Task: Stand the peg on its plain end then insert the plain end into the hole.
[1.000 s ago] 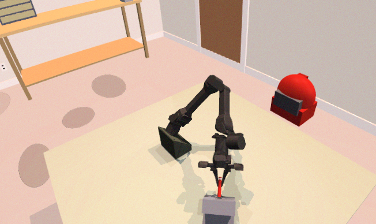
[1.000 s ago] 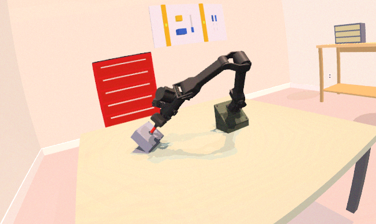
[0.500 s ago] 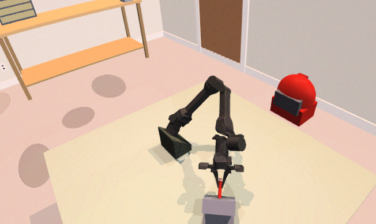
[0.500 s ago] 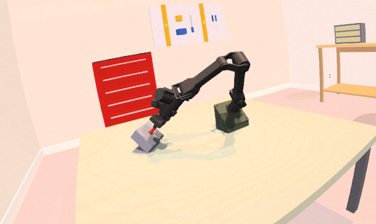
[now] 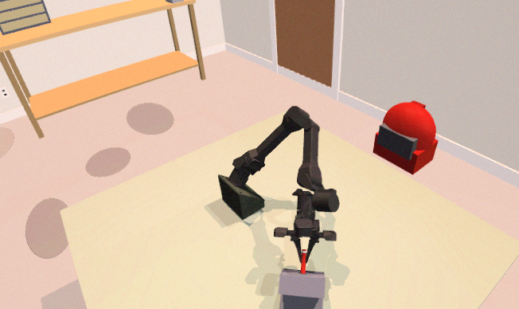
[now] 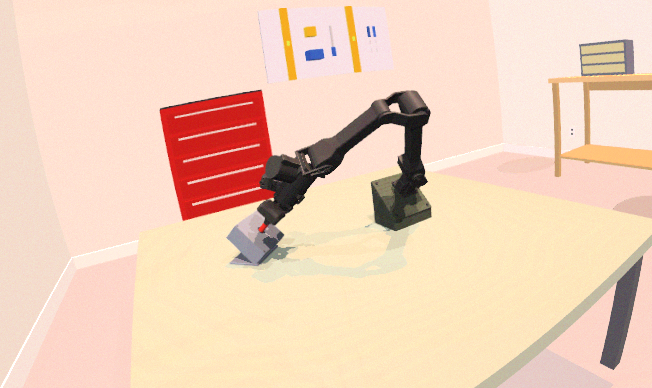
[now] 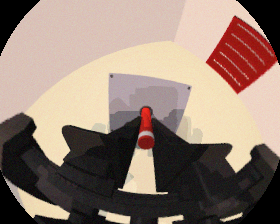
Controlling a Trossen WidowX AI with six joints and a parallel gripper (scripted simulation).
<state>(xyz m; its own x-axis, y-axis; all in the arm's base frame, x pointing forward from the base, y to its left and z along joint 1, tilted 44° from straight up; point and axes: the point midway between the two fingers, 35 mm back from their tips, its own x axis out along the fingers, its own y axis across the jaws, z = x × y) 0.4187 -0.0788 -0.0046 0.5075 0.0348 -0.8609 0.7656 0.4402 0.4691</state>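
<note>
Right now the grey sloped panel is 30 mm ahead of my gripper tip, 30 mm to the right of it and 40 mm below it. Also, from my gripper tip: red peg 10 mm behind, 10 mm to the left, 10 mm above.
</note>
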